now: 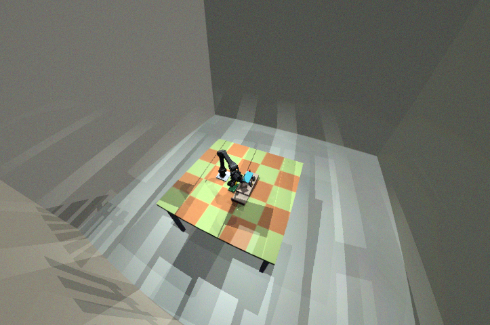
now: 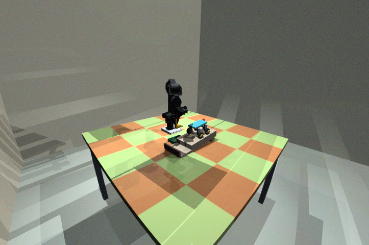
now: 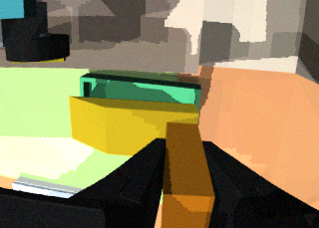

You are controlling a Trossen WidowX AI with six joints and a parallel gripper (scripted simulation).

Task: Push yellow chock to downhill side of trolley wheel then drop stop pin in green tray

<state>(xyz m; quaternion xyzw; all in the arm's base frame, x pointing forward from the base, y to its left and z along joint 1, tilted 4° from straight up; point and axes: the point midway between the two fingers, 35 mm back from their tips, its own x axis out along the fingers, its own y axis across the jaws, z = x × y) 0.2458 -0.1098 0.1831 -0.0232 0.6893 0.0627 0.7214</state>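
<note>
My gripper tip is 24 cm to the right of the stop pin, 4 cm short of it and 3 cm above it. From my gripper tip the other things lie so: yellow chock 2 cm to the left, 1 cm below; green tray 16 cm below, 5 cm behind, 4 cm to the left; trolley 15 cm to the left, 7 cm ahead, 4 cm below.
</note>
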